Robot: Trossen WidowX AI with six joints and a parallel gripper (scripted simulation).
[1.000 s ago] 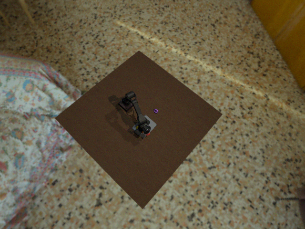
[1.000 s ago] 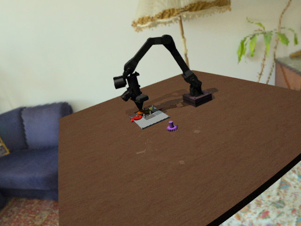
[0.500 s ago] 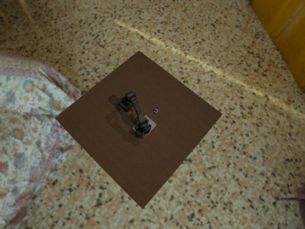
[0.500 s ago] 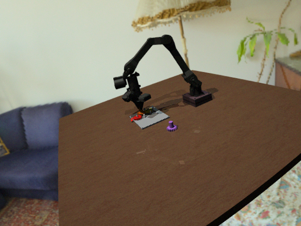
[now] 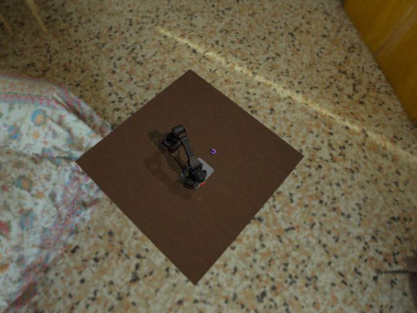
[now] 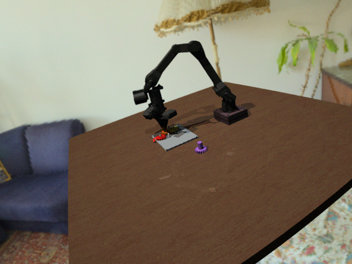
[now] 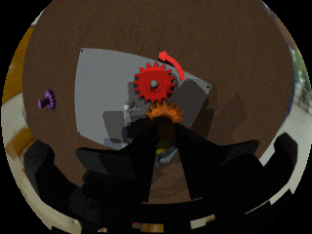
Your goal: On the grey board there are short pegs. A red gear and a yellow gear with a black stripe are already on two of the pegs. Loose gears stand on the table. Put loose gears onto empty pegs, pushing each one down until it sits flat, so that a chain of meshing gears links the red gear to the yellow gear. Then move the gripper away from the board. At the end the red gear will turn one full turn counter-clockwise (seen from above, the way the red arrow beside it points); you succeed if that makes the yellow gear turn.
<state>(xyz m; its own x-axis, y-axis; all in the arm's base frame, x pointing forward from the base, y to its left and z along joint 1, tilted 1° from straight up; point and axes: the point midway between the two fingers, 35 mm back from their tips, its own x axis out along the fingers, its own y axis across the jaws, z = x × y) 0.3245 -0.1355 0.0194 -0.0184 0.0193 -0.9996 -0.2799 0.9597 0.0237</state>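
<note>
Right now the orange gear is 1 cm below my gripper tip. From my gripper tip the other things lie so: red gear 4 cm ahead, 2 cm to the left, 2 cm below; then yellow gear 5 cm behind, 2 cm below; then red arrow 7 cm ahead, 1 cm to the left, 3 cm below.
</note>
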